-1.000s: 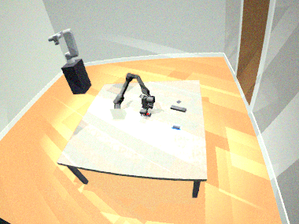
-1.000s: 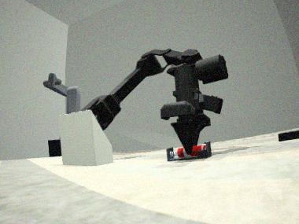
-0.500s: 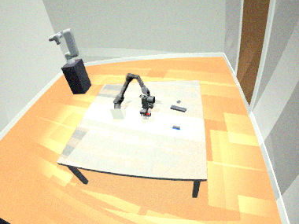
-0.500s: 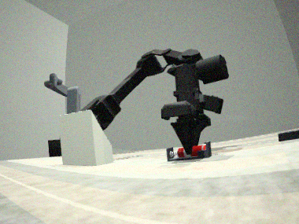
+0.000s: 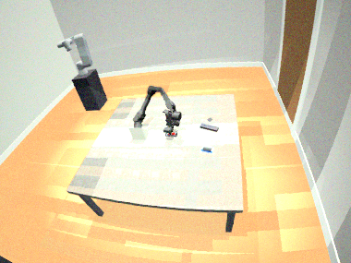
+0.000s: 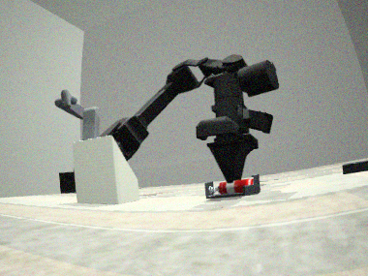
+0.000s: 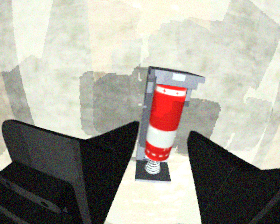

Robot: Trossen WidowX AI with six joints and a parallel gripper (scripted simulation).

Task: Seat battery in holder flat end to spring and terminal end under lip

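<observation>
My gripper tip is 1 cm short of the battery and 1 cm above it.
</observation>
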